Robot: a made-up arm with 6 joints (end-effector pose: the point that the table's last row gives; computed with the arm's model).
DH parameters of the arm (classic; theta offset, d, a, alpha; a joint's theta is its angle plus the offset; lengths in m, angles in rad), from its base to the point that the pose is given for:
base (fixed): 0 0 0 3.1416
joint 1: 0 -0.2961 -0.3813 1.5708
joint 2: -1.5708 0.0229 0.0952 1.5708
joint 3: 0 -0.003 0.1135 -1.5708
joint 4: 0 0.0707 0.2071 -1.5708
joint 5: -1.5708 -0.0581 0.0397 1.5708
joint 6: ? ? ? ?
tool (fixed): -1.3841 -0.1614 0 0
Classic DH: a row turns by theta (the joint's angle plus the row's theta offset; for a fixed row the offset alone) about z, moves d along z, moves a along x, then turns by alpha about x.
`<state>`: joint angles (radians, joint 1 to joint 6).
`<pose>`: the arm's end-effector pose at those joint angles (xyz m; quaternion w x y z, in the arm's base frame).
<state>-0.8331 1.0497 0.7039 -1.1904 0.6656 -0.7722</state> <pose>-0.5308 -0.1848 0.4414 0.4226 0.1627 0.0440 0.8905</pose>
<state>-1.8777 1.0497 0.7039 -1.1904 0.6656 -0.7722</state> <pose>-0.1068 -0.5518 0.4414 0.0780 -0.1191 -0.1193 -0.9826</pose>
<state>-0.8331 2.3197 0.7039 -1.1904 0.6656 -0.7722</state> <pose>-0.3842 -0.0235 0.4466 0.3941 0.3008 0.5949 0.6327</pose>
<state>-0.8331 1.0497 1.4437 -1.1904 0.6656 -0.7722</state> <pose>-0.5015 -0.3687 0.3746 0.1403 -0.0319 0.1435 0.9791</pose>
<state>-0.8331 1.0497 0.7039 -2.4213 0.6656 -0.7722</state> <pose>-0.4700 -0.2560 0.2421 0.0934 0.3043 -0.4417 0.8388</pose>
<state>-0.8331 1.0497 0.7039 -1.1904 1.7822 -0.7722</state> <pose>-0.5386 -0.1906 0.6546 0.3129 0.6275 0.2191 0.6785</pose>
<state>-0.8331 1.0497 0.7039 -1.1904 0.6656 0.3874</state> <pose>-0.5216 -0.0790 0.4448 0.8414 0.1120 0.1259 0.5135</pose>
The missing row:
joint 6: 0.1867 0 0.097 3.1416
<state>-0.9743 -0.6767 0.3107 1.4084 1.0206 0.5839</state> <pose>-0.4336 -0.0723 0.5465 0.8832 0.1014 0.4418 -0.1202</pose>
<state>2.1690 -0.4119 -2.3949 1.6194 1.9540 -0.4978</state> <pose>-0.1596 0.1678 0.5260 0.0409 0.8731 -0.3273 0.3589</pose>
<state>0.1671 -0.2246 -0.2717 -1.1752 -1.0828 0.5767</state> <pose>-0.4541 0.0431 0.5048 0.5241 -0.1766 -0.5627 -0.6145</pose>
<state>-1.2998 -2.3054 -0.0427 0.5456 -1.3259 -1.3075</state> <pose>-0.1070 -0.5884 0.0010 0.5744 -0.3920 -0.6188 0.3654</pose>
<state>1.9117 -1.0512 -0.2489 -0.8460 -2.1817 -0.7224</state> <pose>0.0907 0.6916 0.2180 0.0855 0.4858 -0.3451 0.7985</pose>
